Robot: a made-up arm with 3 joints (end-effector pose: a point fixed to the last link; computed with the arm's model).
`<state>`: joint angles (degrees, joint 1 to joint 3).
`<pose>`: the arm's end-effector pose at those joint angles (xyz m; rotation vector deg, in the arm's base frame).
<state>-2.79 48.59 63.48</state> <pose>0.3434 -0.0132 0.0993 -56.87 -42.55 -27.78</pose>
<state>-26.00 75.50 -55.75</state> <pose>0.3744 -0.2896 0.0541 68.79 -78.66 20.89</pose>
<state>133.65 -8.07 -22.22</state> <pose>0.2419 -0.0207 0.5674 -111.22 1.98 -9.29</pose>
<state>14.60 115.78 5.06</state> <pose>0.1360 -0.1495 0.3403 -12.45 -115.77 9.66</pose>
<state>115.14 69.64 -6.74</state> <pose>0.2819 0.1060 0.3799 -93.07 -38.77 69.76</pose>
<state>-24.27 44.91 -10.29</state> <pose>0.3146 -0.1769 0.0261 32.75 -45.23 -5.55</pose>
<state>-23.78 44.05 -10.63</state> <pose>0.3152 -0.1777 0.0239 32.68 -44.40 -5.12</pose>
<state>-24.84 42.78 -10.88</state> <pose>0.3158 -0.1731 0.0158 34.02 -43.13 -5.28</pose>
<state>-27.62 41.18 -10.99</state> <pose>0.3161 -0.1619 0.0019 36.91 -41.50 -6.07</pose>
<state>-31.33 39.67 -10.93</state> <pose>0.3161 -0.1464 -0.0129 40.53 -39.91 -7.18</pose>
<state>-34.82 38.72 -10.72</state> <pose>0.3159 -0.1314 -0.0239 43.76 -38.85 -8.29</pose>
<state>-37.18 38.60 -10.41</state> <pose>0.3157 -0.1218 -0.0287 45.73 -38.62 -9.19</pose>
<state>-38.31 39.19 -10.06</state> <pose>0.3154 -0.1183 -0.0284 46.42 -39.12 -9.84</pose>
